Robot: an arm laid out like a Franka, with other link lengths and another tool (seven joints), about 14 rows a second.
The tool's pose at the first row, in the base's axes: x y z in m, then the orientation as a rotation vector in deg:
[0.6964 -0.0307 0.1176 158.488 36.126 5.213]
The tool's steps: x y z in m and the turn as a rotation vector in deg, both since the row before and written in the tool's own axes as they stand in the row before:
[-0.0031 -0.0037 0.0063 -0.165 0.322 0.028]
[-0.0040 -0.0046 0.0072 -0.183 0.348 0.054]
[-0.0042 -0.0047 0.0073 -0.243 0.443 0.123]
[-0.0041 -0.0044 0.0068 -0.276 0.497 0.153]
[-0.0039 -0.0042 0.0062 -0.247 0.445 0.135]
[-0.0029 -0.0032 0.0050 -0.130 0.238 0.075]
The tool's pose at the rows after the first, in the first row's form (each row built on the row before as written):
[0.6929 -0.0306 0.1105 158.378 36.134 5.714]
[0.6884 -0.0304 0.1022 158.262 36.109 6.261]
[0.6837 -0.0302 0.0938 158.120 35.999 6.972]
[0.6792 -0.0301 0.0859 157.960 35.854 7.772]
[0.6750 -0.0299 0.0786 157.813 35.726 8.487]
[0.6719 -0.0298 0.0727 157.736 35.654 8.869]

